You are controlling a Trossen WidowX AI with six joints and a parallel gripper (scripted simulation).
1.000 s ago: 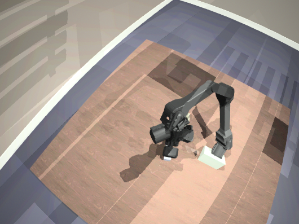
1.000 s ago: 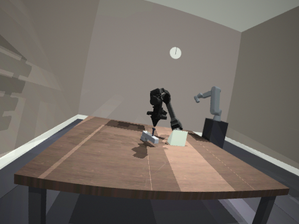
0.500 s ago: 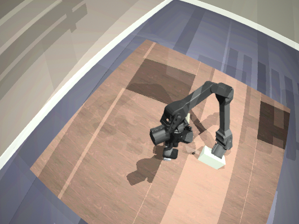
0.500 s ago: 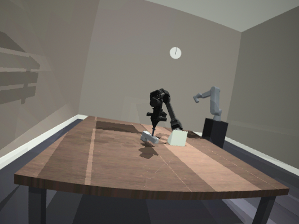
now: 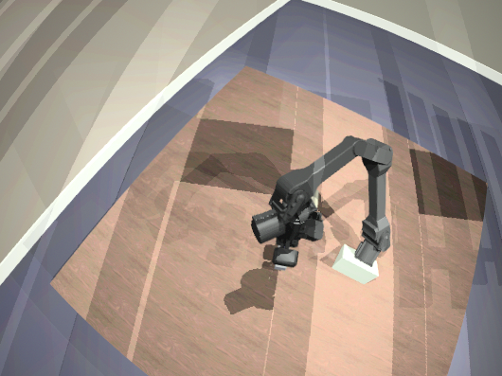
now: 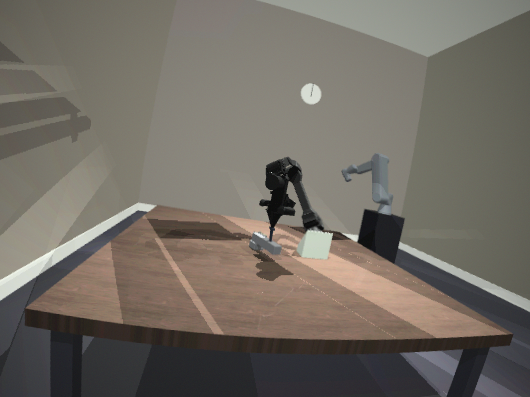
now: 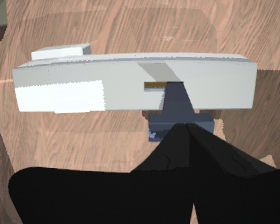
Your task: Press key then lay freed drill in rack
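Right now the key is 3 cm below my gripper tip. From my gripper tip the other things lie so: drill 8 cm below, 5 cm to the right, 2 cm ahead; rack 22 cm to the right, 11 cm below, 1 cm ahead.
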